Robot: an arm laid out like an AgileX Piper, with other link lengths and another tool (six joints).
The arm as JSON. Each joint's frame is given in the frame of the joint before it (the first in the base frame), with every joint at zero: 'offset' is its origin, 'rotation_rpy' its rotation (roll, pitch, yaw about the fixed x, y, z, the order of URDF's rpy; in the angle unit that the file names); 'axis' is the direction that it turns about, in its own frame. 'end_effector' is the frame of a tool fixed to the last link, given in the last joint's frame.
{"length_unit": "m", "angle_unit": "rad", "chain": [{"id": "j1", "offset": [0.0, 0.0, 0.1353], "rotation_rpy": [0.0, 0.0, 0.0], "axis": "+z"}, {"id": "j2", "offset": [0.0, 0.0, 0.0], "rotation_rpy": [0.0, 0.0, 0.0], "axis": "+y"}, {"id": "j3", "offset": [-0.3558, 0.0, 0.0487], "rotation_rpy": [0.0, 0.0, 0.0], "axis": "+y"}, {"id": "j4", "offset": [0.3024, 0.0, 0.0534], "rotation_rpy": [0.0, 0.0, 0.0], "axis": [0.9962, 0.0, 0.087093]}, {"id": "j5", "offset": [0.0, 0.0, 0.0], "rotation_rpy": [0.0, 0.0, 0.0], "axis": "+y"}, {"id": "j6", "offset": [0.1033, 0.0, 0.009], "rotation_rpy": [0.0, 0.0, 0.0], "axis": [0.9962, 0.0, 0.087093]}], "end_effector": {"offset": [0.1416, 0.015, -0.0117], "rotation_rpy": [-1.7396, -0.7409, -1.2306]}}
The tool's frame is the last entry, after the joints.
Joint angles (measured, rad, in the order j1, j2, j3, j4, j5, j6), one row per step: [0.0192, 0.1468, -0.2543, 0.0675, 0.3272, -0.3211]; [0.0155, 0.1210, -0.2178, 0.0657, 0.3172, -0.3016]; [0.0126, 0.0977, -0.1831, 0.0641, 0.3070, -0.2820]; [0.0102, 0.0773, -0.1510, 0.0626, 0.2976, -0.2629]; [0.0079, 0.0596, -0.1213, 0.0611, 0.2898, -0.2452]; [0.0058, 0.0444, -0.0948, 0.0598, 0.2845, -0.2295]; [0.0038, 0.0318, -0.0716, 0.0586, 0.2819, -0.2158]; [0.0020, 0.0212, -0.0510, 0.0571, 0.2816, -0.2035]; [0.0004, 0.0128, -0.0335, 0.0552, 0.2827, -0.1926]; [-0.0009, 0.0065, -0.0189, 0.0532, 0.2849, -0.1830]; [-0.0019, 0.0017, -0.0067, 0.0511, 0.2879, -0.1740]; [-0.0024, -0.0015, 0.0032, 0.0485, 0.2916, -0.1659]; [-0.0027, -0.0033, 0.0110, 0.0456, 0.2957, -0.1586]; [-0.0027, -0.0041, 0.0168, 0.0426, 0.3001, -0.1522]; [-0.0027, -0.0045, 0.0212, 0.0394, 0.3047, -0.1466]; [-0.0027, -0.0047, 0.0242, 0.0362, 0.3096, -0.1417]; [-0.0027, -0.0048, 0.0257, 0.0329, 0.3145, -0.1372]
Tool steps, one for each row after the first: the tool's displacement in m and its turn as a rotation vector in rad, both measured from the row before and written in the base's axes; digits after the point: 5 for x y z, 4 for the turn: [-0.00153, -0.00053, -0.01212, 0.0177, 0.0014, -0.0073]; [-0.00111, -0.00034, -0.01163, 0.0179, 0.0019, -0.0064]; [-0.00079, -0.00022, -0.01101, 0.0175, 0.0029, -0.0058]; [-0.00060, -0.00021, -0.01064, 0.0161, 0.0047, -0.0054]; [-0.00054, -0.00017, -0.01002, 0.0143, 0.0064, -0.0048]; [-0.00052, -0.00016, -0.00940, 0.0123, 0.0083, -0.0044]; [-0.00055, -0.00015, -0.00894, 0.0106, 0.0099, -0.0040]; [-0.00054, -0.00017, -0.00803, 0.0088, 0.0104, -0.0036]; [-0.00053, -0.00015, -0.00713, 0.0074, 0.0106, -0.0031]; [-0.00053, -0.00011, -0.00630, 0.0067, 0.0105, -0.0027]; [-0.00054, -0.00008, -0.00554, 0.0054, 0.0105, -0.0022]; [-0.00052, -0.00010, -0.00476, 0.0043, 0.0102, -0.0019]; [-0.00051, -0.00008, -0.00395, 0.0033, 0.0095, -0.0014]; [-0.00050, -0.00012, -0.00333, 0.0023, 0.0087, -0.0013]; [-0.00049, -0.00015, -0.00269, 0.0016, 0.0077, -0.0012]; [-0.00045, -0.00017, -0.00190, 0.0011, 0.0063, -0.0011]
